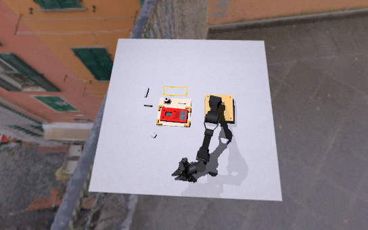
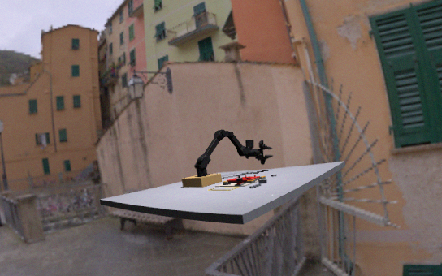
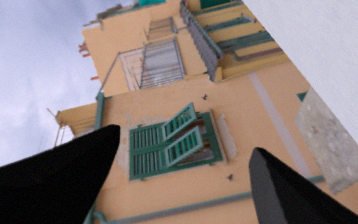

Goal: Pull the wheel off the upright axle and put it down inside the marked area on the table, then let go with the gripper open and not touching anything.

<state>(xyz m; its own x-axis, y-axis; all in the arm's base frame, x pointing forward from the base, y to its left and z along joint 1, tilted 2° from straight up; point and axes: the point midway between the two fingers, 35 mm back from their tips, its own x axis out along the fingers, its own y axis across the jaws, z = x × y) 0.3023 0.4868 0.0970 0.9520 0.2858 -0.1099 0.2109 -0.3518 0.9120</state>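
Now: the wheel 20 mm ahead of my gripper tip, 590 mm to the right of it and 100 mm below it.
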